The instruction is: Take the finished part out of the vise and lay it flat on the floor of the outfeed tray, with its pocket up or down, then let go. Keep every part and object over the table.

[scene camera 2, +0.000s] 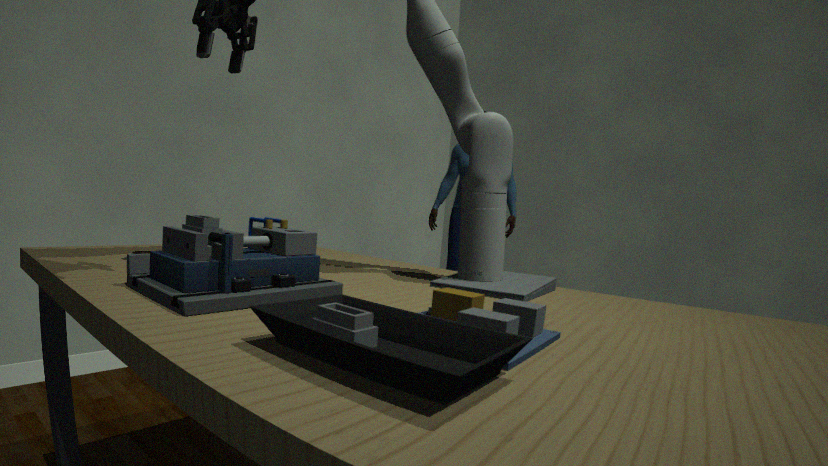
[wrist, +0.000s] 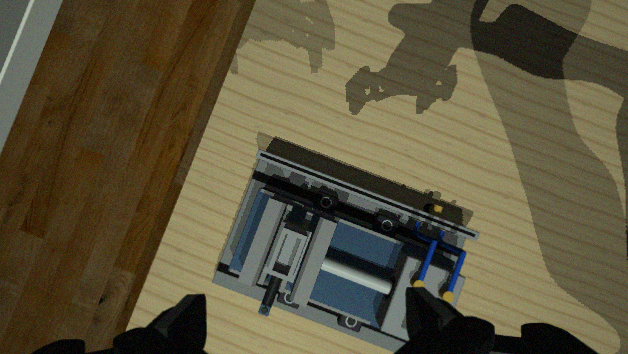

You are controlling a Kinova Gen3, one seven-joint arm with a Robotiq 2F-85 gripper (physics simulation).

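Frame: origin at the arm's base, x ahead, y left, z up, level; centimetres.
Where they show: gripper, fingertip midpoint: [scene camera 2: 219,65] [wrist: 306,313]; arm's base, link origin: [scene camera 2: 480,277].
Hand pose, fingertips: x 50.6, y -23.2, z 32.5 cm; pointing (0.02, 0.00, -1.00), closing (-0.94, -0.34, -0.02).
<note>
Things, the pixels of their centre, and the offset from my fingertips.
- finished part, body centre: [wrist: 287,251] [scene camera 2: 201,228] dy +2.8, dx +1.8, dz -24.5 cm
- blue vise, body centre: [wrist: 342,260] [scene camera 2: 235,259] dy +2.7, dx -5.1, dz -29.3 cm
- grey stepped part, body centre: [scene camera 2: 343,325] dy +31.5, dx +3.7, dz -31.3 cm
- yellow block, body centre: [scene camera 2: 457,305] dy +33.8, dx -17.7, dz -31.6 cm
The finished part [scene camera 2: 201,222] [wrist: 289,252], grey and stepped with a pocket facing up, sits between the grey jaws of the blue vise [scene camera 2: 266,272] [wrist: 367,245]. In the scene view its top stands above the jaws. My gripper [scene camera 2: 219,62] [wrist: 306,313] is open and empty, high above the vise. In the wrist view the vise lies between and beyond the fingertips, the part left of their middle. The black outfeed tray [scene camera 2: 405,367] stands in front of the vise in the scene view; its floor is mostly hidden by the near wall.
Another grey stepped part [scene camera 2: 347,325], pocket up, is in the tray's left end. A yellow block [scene camera 2: 457,303] and grey blocks [scene camera 2: 524,317] stand behind the tray. Blue handles with yellow ends [wrist: 427,262] rise at the vise's end. The table edge [wrist: 192,150] runs left of the vise. A person stands behind the arm.
</note>
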